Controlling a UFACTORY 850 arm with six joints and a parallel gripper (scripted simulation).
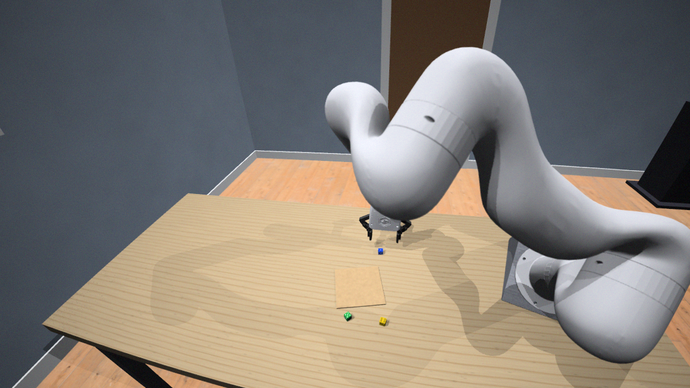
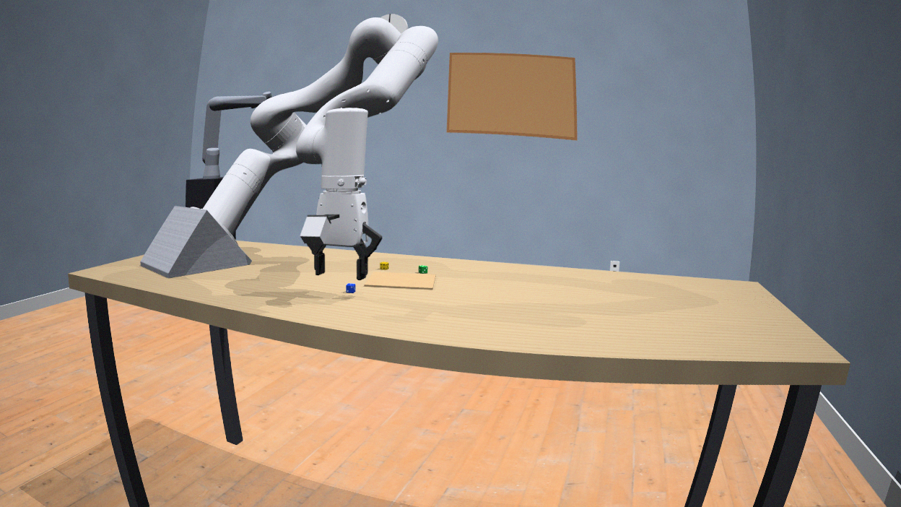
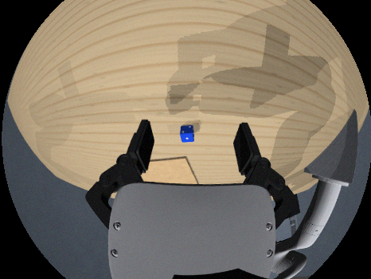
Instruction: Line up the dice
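Right now my hand is 4 cm above the blue die, 3 cm to the right of it and 1 cm short of it. Round my hand: yellow die (29 cm to the left, 4 cm below, 2 cm behind); tan mat (18 cm to the left, 6 cm ahead, 4 cm below); green die (29 cm to the left, 8 cm ahead, 4 cm below).
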